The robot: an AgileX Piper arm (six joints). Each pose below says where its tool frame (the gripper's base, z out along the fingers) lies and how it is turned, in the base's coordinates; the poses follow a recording.
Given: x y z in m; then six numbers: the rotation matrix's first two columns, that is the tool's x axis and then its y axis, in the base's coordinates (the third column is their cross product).
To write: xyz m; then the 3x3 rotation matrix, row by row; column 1 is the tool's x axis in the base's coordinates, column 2 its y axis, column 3 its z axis. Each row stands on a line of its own. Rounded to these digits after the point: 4 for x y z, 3 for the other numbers.
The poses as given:
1: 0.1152 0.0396 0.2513 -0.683 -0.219 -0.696 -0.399 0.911 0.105
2: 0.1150 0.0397 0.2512 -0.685 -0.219 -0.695 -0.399 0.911 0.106
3: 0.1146 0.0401 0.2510 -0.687 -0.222 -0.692 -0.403 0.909 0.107
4: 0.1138 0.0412 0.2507 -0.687 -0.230 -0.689 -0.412 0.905 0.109
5: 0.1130 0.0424 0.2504 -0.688 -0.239 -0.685 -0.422 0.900 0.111
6: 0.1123 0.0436 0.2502 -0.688 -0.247 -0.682 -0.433 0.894 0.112
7: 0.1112 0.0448 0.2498 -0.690 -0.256 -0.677 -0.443 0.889 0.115
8: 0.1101 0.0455 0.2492 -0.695 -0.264 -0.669 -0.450 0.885 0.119
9: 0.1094 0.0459 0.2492 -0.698 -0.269 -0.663 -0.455 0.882 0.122
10: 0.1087 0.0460 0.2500 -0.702 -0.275 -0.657 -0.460 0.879 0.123
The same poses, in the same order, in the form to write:
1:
0.1152 0.0396 0.2513
-0.683 -0.399 0.611
-0.219 0.911 0.349
-0.696 0.105 -0.710

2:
0.1150 0.0397 0.2512
-0.685 -0.399 0.610
-0.219 0.911 0.350
-0.695 0.106 -0.711

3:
0.1146 0.0401 0.2510
-0.687 -0.403 0.605
-0.222 0.909 0.352
-0.692 0.107 -0.714

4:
0.1138 0.0412 0.2507
-0.687 -0.412 0.598
-0.230 0.905 0.359
-0.689 0.109 -0.716

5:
0.1130 0.0424 0.2504
-0.688 -0.422 0.590
-0.239 0.900 0.365
-0.685 0.111 -0.720

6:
0.1123 0.0436 0.2502
-0.688 -0.433 0.582
-0.247 0.894 0.372
-0.682 0.112 -0.722

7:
0.1112 0.0448 0.2498
-0.690 -0.443 0.572
-0.256 0.889 0.379
-0.677 0.115 -0.727

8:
0.1101 0.0455 0.2492
-0.695 -0.450 0.561
-0.264 0.885 0.384
-0.669 0.119 -0.734

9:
0.1094 0.0459 0.2492
-0.698 -0.455 0.552
-0.269 0.882 0.387
-0.663 0.122 -0.738

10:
0.1087 0.0460 0.2500
-0.702 -0.460 0.544
-0.275 0.879 0.389
-0.657 0.123 -0.744

